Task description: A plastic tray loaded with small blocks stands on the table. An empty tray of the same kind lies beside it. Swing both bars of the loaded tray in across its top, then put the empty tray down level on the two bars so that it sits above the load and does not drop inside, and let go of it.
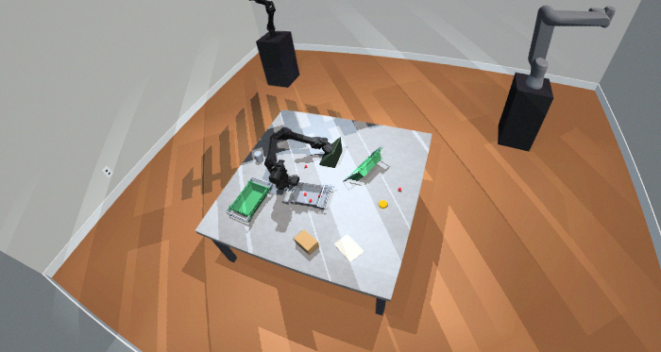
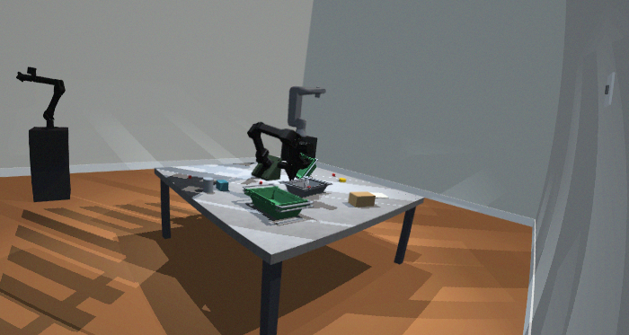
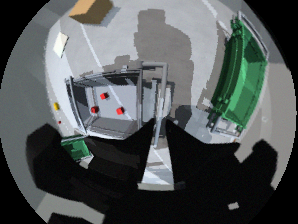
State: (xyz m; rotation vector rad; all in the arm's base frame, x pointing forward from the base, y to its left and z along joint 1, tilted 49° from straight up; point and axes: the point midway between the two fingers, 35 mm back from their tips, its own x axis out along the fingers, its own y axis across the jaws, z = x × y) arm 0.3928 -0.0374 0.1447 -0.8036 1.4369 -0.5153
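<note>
The green tray is 39 cm to the left of my gripper tip, 36 cm behind it and 2 cm below it. From my gripper tip the other things lie so: grey cylinder: 38 cm to the right, 22 cm behind, 5 cm below; blue cube: 29 cm to the right, 24 cm behind, 7 cm below; cardboard box: 28 cm ahead, 27 cm to the left, 6 cm below.
</note>
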